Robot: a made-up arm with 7 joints. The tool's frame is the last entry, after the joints.
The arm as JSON. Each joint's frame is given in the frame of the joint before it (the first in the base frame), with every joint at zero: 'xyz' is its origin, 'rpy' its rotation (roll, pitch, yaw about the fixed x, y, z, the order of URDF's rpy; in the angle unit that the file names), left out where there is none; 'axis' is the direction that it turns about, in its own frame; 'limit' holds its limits. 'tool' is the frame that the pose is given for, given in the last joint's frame.
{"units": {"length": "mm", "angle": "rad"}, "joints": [
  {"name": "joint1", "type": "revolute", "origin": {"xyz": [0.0, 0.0, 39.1]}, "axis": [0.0, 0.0, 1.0], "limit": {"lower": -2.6, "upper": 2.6}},
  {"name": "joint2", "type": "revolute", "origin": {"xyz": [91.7, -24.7, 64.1]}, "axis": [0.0, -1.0, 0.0], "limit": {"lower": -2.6, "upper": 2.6}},
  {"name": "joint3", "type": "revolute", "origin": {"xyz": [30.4, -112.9, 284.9]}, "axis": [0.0, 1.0, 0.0], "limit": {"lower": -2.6, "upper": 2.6}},
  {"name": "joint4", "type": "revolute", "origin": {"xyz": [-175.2, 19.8, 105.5]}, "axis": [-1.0, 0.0, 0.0], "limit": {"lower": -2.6, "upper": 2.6}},
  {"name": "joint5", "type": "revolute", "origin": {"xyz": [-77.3, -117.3, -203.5]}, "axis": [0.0, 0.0, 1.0], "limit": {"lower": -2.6, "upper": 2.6}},
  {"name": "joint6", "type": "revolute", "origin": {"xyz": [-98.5, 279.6, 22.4]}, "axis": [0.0, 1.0, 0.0], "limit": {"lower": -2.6, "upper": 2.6}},
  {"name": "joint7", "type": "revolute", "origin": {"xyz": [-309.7, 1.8, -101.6]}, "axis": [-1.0, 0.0, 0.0], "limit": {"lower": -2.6, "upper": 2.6}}
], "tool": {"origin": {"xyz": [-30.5, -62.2, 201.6]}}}
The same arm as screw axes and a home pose.
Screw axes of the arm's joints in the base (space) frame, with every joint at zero. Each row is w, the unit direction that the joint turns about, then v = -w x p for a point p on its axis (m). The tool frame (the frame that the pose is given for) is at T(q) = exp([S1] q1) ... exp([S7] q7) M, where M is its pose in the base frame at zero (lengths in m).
S1: w 0 0 1 v 0 0 0
S2: w 0 -1 0 v 0.1032 0 -0.0917
S3: w 0 1 0 v -0.3881 0 0.1221
S4: w -1 0 0 v 0 -0.4936 -0.1178
S5: w 0 0 1 v -0.2351 0.1304 0
S6: w 0 1 0 v -0.3125 0 -0.2289
S7: w -1 0 0 v 0 -0.2109 0.0463
M: xyz -0.5691 -0.0159 0.4125 (m) quaternion w x y z 1 0 0 0
Joint limits (rad, base to tool): -2.6..2.6 -2.6..2.6 -2.6..2.6 -2.6..2.6 -2.6..2.6 -2.6..2.6 -2.6..2.6

